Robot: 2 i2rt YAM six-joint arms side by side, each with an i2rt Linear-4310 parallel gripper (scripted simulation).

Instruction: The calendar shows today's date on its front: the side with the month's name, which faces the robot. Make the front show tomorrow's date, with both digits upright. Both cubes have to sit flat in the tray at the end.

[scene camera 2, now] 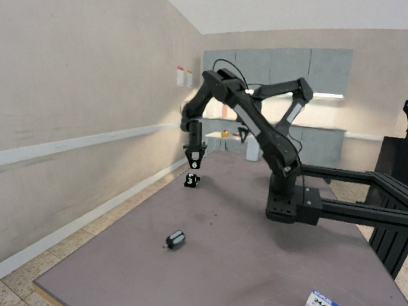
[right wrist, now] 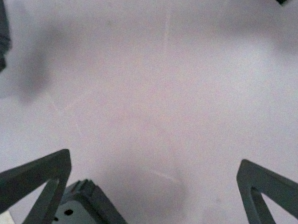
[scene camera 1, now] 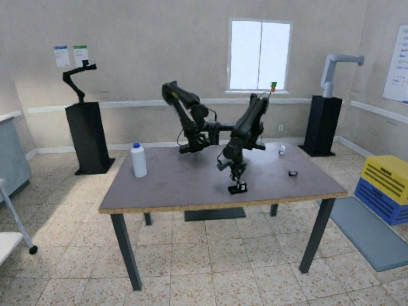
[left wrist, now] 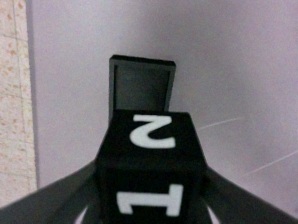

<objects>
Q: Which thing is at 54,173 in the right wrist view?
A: My right gripper.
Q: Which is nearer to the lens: the black cube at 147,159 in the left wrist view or the black tray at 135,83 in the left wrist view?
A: The black cube.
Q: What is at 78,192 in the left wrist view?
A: My left gripper.
</objects>
